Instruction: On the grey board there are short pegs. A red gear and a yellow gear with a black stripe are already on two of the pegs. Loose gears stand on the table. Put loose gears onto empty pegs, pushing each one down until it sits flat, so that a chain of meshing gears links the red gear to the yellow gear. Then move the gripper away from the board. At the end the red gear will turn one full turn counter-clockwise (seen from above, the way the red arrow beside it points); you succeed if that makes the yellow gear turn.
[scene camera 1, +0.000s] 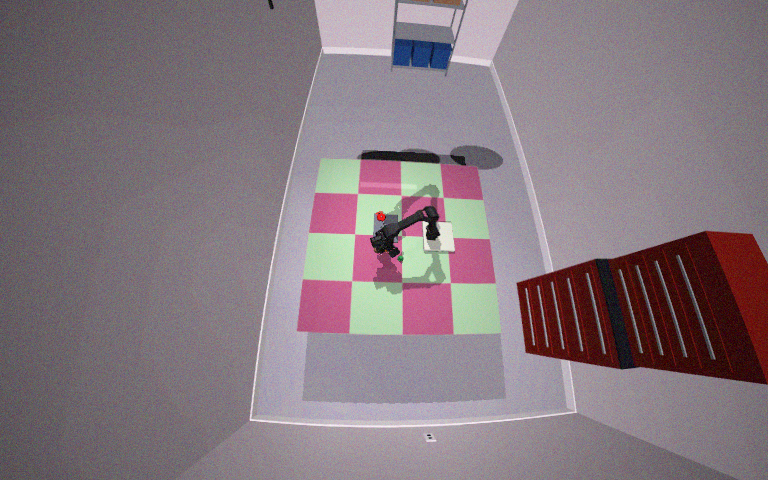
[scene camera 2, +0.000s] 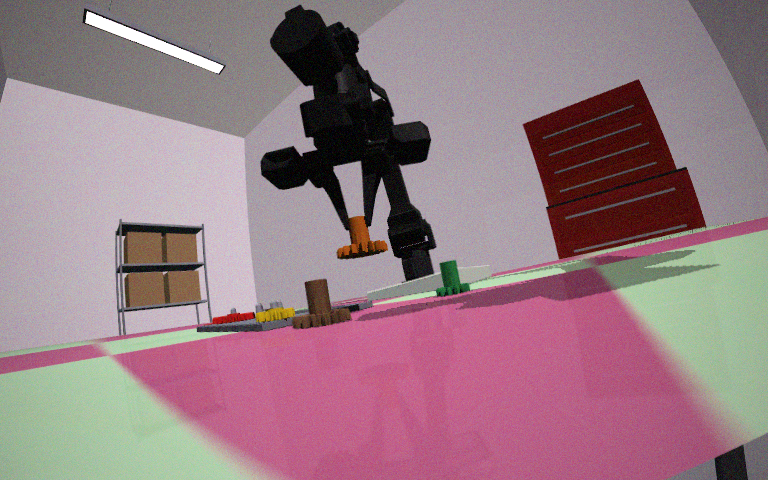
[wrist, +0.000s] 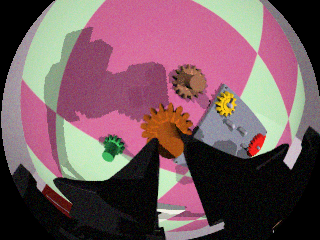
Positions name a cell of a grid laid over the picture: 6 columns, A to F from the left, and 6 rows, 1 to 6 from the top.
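My gripper (scene camera 2: C3) carries an orange gear (scene camera 2: C4), and the wrist view shows the orange gear (wrist: D4) too. My gripper (wrist: D4) is visible in that same view. I also see a brown gear (scene camera 2: C4), and the wrist view has the brown gear (wrist: D3) as well. A green gear (scene camera 2: D4) is in the scene too.
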